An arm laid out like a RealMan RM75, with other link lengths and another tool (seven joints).
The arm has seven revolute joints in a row. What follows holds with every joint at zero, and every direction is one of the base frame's. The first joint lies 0.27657 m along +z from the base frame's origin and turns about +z. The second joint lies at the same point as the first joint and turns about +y. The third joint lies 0.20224 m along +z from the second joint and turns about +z. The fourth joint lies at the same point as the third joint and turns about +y. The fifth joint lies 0.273 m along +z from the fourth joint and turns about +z. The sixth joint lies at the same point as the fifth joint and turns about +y. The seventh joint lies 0.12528 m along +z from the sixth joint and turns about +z. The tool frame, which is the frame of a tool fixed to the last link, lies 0.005 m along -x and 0.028 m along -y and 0.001 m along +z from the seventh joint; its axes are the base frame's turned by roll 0.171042, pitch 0 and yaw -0.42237 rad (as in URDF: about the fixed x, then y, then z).
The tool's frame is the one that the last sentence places.
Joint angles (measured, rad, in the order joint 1, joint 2, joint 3, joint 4, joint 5, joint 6, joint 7), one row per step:
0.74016 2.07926 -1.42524 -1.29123 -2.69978 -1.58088 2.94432
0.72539 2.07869 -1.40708 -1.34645 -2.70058 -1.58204 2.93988
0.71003 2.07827 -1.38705 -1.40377 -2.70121 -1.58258 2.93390
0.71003 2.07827 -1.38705 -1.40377 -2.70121 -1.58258 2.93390
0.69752 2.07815 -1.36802 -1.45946 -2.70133 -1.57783 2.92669
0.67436 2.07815 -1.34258 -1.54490 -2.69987 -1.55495 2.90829
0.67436 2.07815 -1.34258 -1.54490 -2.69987 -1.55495 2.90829
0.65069 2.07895 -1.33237 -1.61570 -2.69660 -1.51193 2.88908
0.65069 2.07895 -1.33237 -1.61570 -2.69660 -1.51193 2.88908
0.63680 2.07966 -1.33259 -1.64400 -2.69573 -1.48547 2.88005
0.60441 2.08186 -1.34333 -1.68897 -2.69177 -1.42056 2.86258
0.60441 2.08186 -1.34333 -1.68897 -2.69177 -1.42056 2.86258
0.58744 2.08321 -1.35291 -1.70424 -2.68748 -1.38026 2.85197
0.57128 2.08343 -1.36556 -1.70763 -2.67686 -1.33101 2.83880
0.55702 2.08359 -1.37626 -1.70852 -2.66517 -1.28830 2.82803
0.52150 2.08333 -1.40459 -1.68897 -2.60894 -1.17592 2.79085
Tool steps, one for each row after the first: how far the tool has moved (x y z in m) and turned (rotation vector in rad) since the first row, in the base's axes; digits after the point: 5 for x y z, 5 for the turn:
-0.00716 0.00049 0.01203 0.03479 0.01945 0.02707
-0.01421 0.00050 0.02520 0.07236 0.03879 0.05594
-0.01421 0.00050 0.02520 0.07236 0.03879 0.05594
-0.02221 0.00052 0.03833 0.11244 0.05775 0.09064
-0.03412 0.00024 0.05867 0.18069 0.08556 0.15655
-0.03412 0.00024 0.05867 0.18069 0.08556 0.15655
-0.04539 -0.00007 0.07413 0.24603 0.10849 0.22901
-0.04539 -0.00007 0.07413 0.24603 0.10849 0.22901
-0.04943 -0.00021 0.07977 0.27583 0.11685 0.26198
-0.05546 -0.00017 0.08697 0.33029 0.13314 0.32488
-0.05546 -0.00017 0.08697 0.33029 0.13314 0.32488
-0.05791 0.00049 0.08854 0.35499 0.14247 0.35743
-0.05923 0.00249 0.08762 0.37550 0.15566 0.38939
-0.05987 0.00418 0.08644 0.39236 0.16935 0.41405
-0.05819 0.00942 0.07818 0.41817 0.22131 0.46553

